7 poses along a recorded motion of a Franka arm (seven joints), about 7 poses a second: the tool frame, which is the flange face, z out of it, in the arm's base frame.
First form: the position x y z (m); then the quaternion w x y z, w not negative.
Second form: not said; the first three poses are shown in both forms.
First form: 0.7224 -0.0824 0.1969 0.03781 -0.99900 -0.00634 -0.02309
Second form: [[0.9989 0.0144 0.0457 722.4], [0.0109 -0.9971 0.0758 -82.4], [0.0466 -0.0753 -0.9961 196.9], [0 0 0 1]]
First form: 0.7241 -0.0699 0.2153 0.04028 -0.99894 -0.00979 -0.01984
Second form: [[0.9990 0.0212 0.0388 724.1], [0.0180 -0.9966 0.0809 -69.9], [0.0404 -0.0801 -0.9960 215.3], [0 0 0 1]]
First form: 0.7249 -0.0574 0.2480 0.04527 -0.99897 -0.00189 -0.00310
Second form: [[1.0000 0.0041 0.0060 724.9], [0.0035 -0.9959 0.0905 -57.4], [0.0064 -0.0904 -0.9959 248.0], [0 0 0 1]]
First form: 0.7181 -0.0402 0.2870 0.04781 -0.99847 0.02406 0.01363
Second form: [[0.9985 -0.0494 -0.0249 718.1], [-0.0467 -0.9943 0.0961 -40.2], [-0.0295 -0.0948 -0.9951 287.0], [0 0 0 1]]
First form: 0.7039 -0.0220 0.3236 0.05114 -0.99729 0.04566 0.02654
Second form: [[0.9944 -0.0938 -0.0483 703.9], [-0.0884 -0.9906 0.1044 -22.0], [-0.0576 -0.0996 -0.9934 323.6], [0 0 0 1]]
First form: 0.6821 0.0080 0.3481 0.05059 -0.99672 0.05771 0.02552
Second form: [[0.9920 -0.1176 -0.0450 682.1], [-0.1125 -0.9882 0.1038 8.0], [-0.0567 -0.0979 -0.9936 348.1], [0 0 0 1]]
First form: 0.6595 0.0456 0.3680 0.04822 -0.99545 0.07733 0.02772
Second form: [[0.9865 -0.1566 -0.0477 659.5], [-0.1513 -0.9834 0.1003 45.6], [-0.0626 -0.0917 -0.9938 368.0], [0 0 0 1]]
